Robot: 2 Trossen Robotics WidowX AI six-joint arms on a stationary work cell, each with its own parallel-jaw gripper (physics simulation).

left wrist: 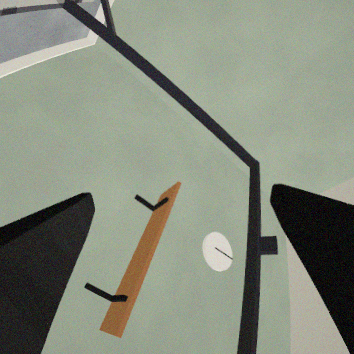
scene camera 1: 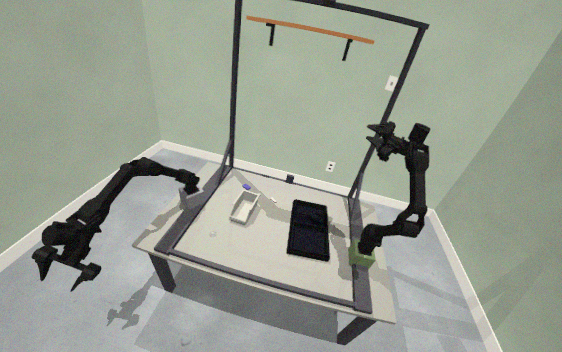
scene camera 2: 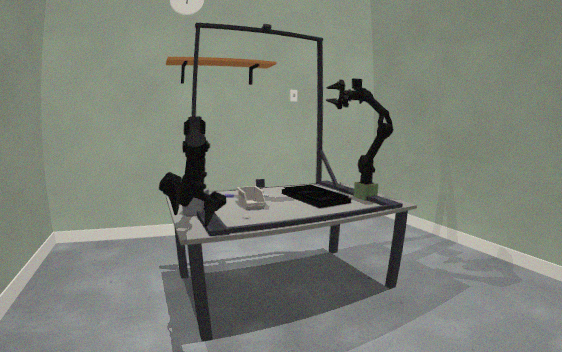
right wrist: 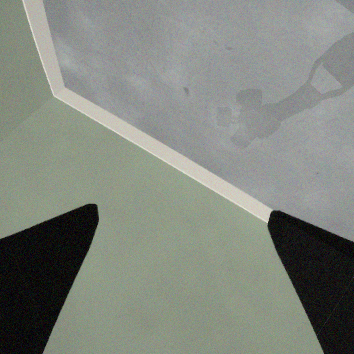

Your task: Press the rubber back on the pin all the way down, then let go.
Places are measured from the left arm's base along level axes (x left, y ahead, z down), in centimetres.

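Pixels of known places: left gripper, fingertip midpoint: (left wrist: 182,197) (scene camera 1: 366,131) (scene camera 2: 326,94); right gripper, fingertip midpoint: (scene camera 1: 57,285) (scene camera 2: 191,220) (right wrist: 185,215); left arm's base, link origin: (scene camera 1: 364,249) (scene camera 2: 366,183); right arm's base, link origin: (scene camera 1: 191,189).
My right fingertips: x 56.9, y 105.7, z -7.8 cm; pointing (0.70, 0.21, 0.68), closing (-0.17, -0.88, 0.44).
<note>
Ahead of a thing's pixels: the offset from my right fingertips to its middle. Level surfaces: height alone.
A tiny pale piece {dx -48.4, dy -31.2, dz +15.9 cm} (scene camera 1: 213,234) (scene camera 2: 246,217) lies on the table {dz +16.4 cm} (scene camera 1: 260,265) in front of the white bin. A small white piece {dx -83.6, dy -54.2, dz +16.0 cm} (scene camera 1: 273,200) lies behind and right of the bin. Both are too small to tell whether either is the pin or its rubber back. My left gripper (scene camera 1: 369,133) (scene camera 2: 328,94) (left wrist: 182,197) is open and empty, raised high above the table at the right of both scene views. My right gripper (scene camera 1: 56,284) (scene camera 2: 191,219) (right wrist: 185,215) is open and empty, off the table's left side in scene camera 1.
A white open bin {dx -68.5, dy -40.7, dz +12.8 cm} (scene camera 1: 240,220) (scene camera 2: 251,205) stands at the table's left middle, with a small blue item {dx -89.0, dy -34.9, dz +15.8 cm} (scene camera 1: 246,186) (scene camera 2: 229,195) behind it. A black tray {dx -68.7, dy -78.2, dz +14.5 cm} (scene camera 1: 308,230) (scene camera 2: 317,195) lies right of it. A dark frame (scene camera 1: 233,100) (scene camera 2: 320,115) rises over the table's back.
</note>
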